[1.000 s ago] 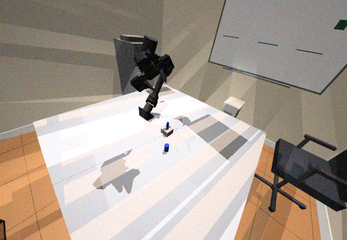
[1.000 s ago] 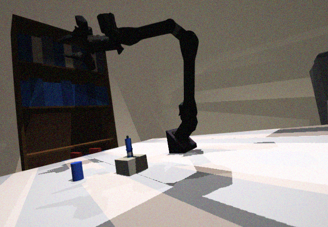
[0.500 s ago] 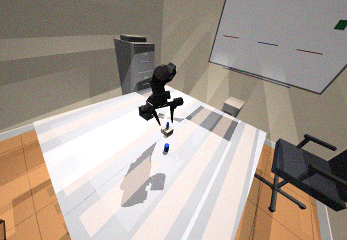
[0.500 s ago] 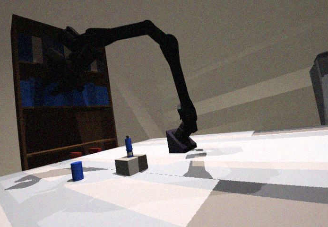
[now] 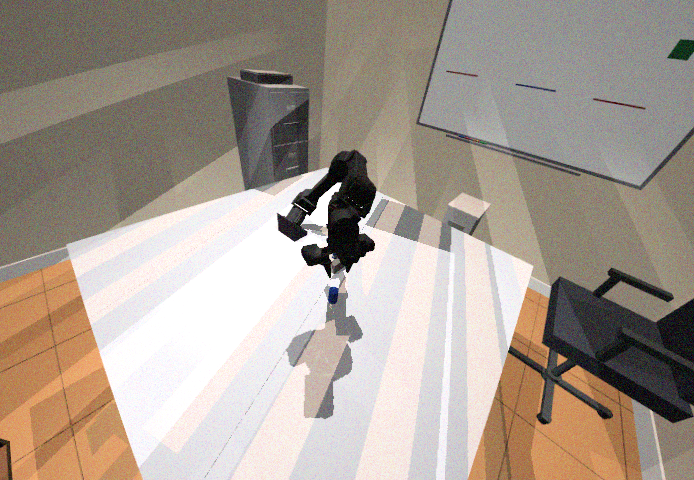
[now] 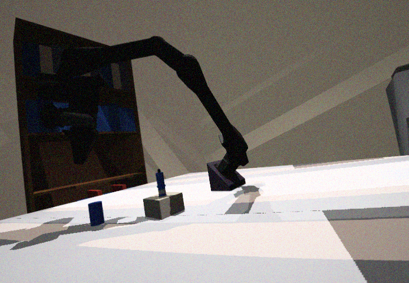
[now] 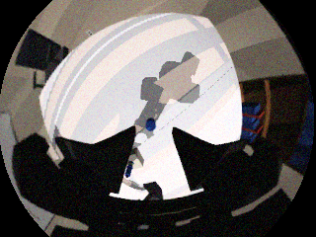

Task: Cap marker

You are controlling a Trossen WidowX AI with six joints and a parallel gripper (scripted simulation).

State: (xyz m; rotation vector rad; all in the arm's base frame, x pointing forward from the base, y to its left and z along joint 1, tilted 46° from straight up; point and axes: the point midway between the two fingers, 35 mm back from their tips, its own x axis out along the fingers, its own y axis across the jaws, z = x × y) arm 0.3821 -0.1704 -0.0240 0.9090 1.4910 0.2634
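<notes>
My gripper tip is now 20 mm past the blue cap, 10 mm to the right of it and 120 mm above it. The rest, counted from my gripper tip: holder block 130 mm behind, 130 mm to the left, 130 mm below.
</notes>
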